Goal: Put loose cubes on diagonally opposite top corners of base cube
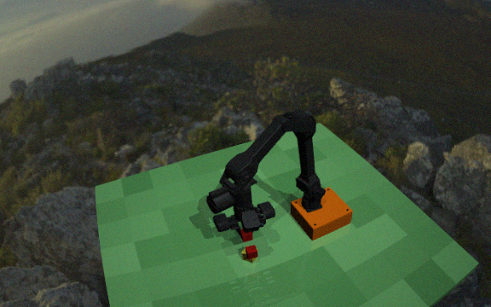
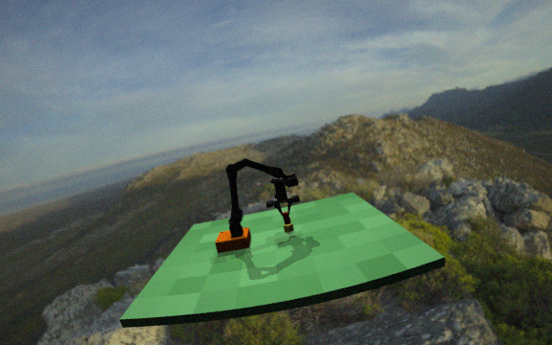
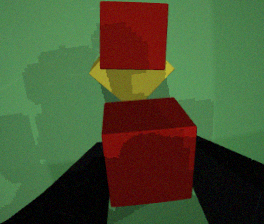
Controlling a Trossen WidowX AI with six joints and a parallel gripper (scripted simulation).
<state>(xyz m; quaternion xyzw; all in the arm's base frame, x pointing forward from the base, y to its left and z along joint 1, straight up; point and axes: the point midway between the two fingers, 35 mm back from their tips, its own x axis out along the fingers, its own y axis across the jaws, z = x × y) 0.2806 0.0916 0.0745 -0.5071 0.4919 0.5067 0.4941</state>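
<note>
Now: the yellow base cube 20 mm to the left of my gripper tip and 80 mm below it.
</note>
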